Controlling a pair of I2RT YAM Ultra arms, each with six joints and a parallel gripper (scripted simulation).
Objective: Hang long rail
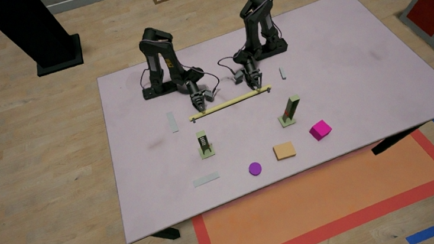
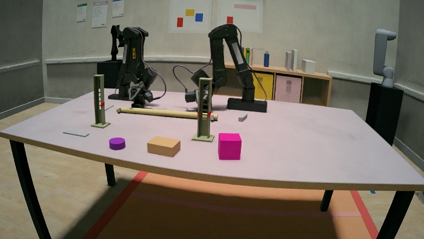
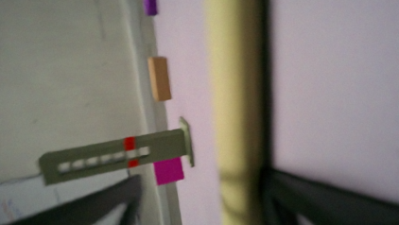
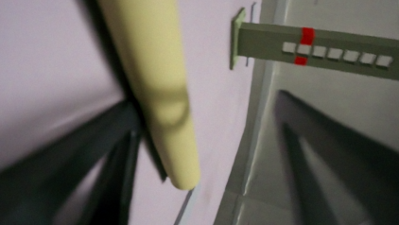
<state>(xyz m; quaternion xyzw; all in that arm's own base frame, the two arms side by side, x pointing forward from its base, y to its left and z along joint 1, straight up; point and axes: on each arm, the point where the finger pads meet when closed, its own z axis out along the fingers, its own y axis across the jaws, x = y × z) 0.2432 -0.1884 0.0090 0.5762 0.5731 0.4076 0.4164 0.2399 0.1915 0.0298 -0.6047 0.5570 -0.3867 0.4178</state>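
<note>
Now: right hand 10 mm short of the long yellow rail, 160 mm to the right of it and 30 mm above it. Also, from my right hand: magenta cube (330 mm ahead, 500 mm to the left, 10 mm below); purple disc (390 mm ahead, 130 mm to the left, 30 mm below); orange block (360 mm ahead, 290 mm to the left, 20 mm below).
The long yellow rail lies 170 mm to the right of my left hand, 30 mm below it and 20 mm ahead of it. Also, from my left hand: magenta cube 340 mm ahead, 170 mm to the left, 10 mm below; purple disc 390 mm ahead, 200 mm to the right, 30 mm below; orange block 370 mm ahead, 30 mm to the right, 30 mm below.
</note>
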